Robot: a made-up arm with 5 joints. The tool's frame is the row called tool. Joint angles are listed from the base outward.
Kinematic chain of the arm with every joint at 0, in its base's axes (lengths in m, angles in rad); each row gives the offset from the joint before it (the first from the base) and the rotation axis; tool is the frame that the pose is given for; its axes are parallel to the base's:
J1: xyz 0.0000 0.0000 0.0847 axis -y
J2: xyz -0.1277 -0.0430 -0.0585 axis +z
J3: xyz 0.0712 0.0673 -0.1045 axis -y
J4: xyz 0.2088 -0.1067 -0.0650 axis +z
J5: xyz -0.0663 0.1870 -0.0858 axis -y
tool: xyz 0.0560 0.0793 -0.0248
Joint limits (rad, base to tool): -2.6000..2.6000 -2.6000..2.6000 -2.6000..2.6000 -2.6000..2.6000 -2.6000..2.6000
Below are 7 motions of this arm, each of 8 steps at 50 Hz.
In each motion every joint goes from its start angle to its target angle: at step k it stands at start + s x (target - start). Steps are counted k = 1, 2, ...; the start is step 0. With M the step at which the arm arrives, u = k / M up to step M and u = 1 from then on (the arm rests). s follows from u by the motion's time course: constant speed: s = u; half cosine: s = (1 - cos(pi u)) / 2; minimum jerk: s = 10 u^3 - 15 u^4 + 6 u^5.
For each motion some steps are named. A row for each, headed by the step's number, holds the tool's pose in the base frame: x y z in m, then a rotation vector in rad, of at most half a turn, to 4 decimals.
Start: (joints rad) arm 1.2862 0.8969 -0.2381 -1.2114 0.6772
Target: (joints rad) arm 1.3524 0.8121 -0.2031 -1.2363 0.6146
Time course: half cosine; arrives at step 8
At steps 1, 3, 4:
1: 0.4209 0.3710 0.0953 -0.1168 -1.8196 -0.4212
3: 0.4213 0.3659 0.1158 -0.0886 -1.8206 -0.4526
4: 0.4211 0.3621 0.1302 -0.0682 -1.8211 -0.4743

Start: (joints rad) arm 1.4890 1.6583 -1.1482 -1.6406 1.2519
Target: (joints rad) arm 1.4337 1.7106 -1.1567 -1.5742 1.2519
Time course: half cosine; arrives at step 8
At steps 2, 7, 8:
2: 0.6278 0.1289 -0.0861 -1.5701 -2.4137 -0.1375
7: 0.6165 0.1237 -0.1351 -1.5742 -2.3648 0.0141
8: 0.6159 0.1234 -0.1374 -1.5742 -2.3624 0.0211

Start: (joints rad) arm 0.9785 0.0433 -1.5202 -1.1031 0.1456
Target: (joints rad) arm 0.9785 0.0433 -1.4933 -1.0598 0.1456
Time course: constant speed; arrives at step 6
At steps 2, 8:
2: 0.3968 0.0444 -0.4246 -0.3999 0.3246 -1.0162
8: 0.3999 0.0514 -0.4176 -0.3811 0.3112 -0.9910

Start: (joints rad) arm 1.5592 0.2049 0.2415 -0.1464 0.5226
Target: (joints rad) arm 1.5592 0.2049 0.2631 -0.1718 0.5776
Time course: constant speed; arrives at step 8
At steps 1, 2, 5, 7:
1: 0.2457 0.2466 0.2432 0.0131 -2.3280 0.0874
2: 0.2444 0.2467 0.2441 0.0164 -2.3375 0.0846
5: 0.2404 0.2469 0.2467 0.0261 -2.3660 0.0759
7: 0.2378 0.2470 0.2485 0.0326 -2.3850 0.0700

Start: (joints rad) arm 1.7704 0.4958 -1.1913 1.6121 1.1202
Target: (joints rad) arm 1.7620 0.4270 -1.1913 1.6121 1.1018
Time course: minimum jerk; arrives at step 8
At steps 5, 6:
5: 0.1772 -0.1288 -0.0294 0.1519 -0.8621 1.8472
6: 0.1773 -0.1285 -0.0309 0.1586 -0.8699 1.8441

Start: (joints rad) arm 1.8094 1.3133 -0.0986 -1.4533 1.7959
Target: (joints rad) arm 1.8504 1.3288 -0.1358 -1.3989 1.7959
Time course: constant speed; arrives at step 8
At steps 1, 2, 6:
1: 0.3023 0.4777 0.1175 0.1383 2.6841 0.1823
2: 0.3048 0.4771 0.1167 0.1441 2.6806 0.1705
6: 0.3151 0.4744 0.1134 0.1675 2.6658 0.1238

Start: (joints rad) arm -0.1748 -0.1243 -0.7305 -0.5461 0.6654
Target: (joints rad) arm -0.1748 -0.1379 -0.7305 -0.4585 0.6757
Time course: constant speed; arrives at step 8
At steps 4, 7, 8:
4: 0.0373 0.1230 -0.4140 -0.3654 0.2496 -0.4852
7: 0.0340 0.1263 -0.4079 -0.3431 0.2458 -0.4665
8: 0.0329 0.1274 -0.4059 -0.3356 0.2446 -0.4603

